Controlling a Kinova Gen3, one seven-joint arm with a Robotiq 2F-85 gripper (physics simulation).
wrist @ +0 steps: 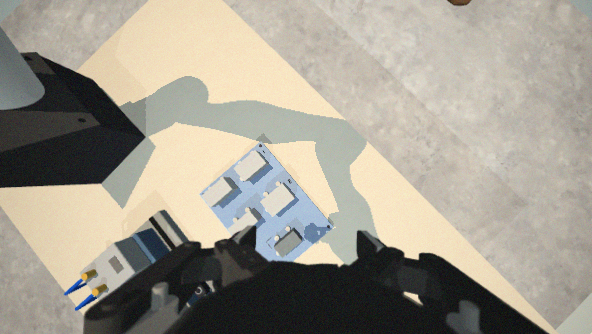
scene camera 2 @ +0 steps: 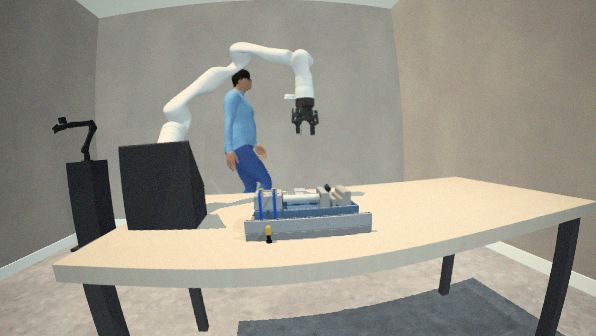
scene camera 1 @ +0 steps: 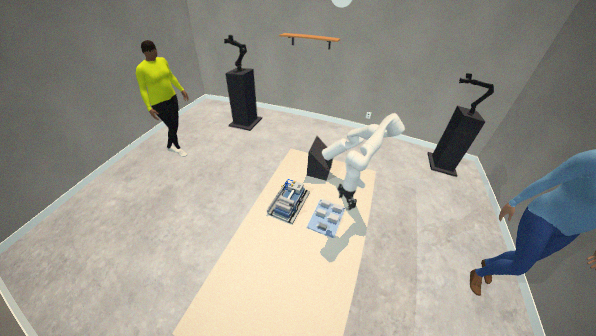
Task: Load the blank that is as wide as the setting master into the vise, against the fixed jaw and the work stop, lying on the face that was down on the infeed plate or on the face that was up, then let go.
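Places are measured from the arm's base along level axes (x up, y ahead, z left), in millimetres.
Pixels of known places: gripper, fingertip midpoint: [wrist: 305, 239] [scene camera 2: 306, 135] [scene camera 1: 344, 203]; arm's base at its link origin: [wrist: 3, 90] [scene camera 2: 163, 174] [scene camera 1: 326, 155].
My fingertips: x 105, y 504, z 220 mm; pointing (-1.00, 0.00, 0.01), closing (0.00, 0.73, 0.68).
Observation:
Ahead of a thing's pixels: the offset from my fingertips to its middle. "pt": to the spot under its first point. Level surfaces: height alone.
My gripper [scene camera 1: 351, 205] [scene camera 2: 306, 132] [wrist: 305, 239] is open and empty, high above the table beside the infeed plate. The light blue infeed plate @[dy -47, dx -250, dz -81 mm] [scene camera 1: 313, 224] [wrist: 305, 216] carries several grey blocks. In the wrist view these include a pale block @[dy -134, dx -228, dz -27 mm] [wrist: 251, 165] at the upper corner, a pale block @[dy -144, dx -228, dz -117 mm] [wrist: 217, 191] at the left, a pale block @[dy -42, dx -228, dz -37 mm] [wrist: 278, 199] at the middle right, a partly hidden block @[dy -57, dx -228, dz -124 mm] [wrist: 246, 220] and a darker grey block @[dy +38, dx -233, dz -89 mm] [wrist: 288, 242]. I cannot tell which matches the setting master's width. The vise @[dy -77, dx -204, dz -360 mm] [scene camera 1: 287, 204] [scene camera 2: 310, 211] [wrist: 151, 245] stands beside the plate, partly hidden by the gripper in the wrist view.
The black robot pedestal [scene camera 1: 318, 162] [scene camera 2: 155, 187] [wrist: 55, 155] stands at one end of the table @[dx -254 mm] [scene camera 1: 270, 270] [scene camera 2: 440, 215]. A grey rail @[dy -84, dx -219, dz -449 mm] [scene camera 2: 310, 227] runs along the vise's side. Blue-and-yellow fittings @[pt dy -175, dx -174, dz -392 mm] [scene camera 2: 267, 202] [wrist: 92, 282] stick out at its end. Two people stand off the table.

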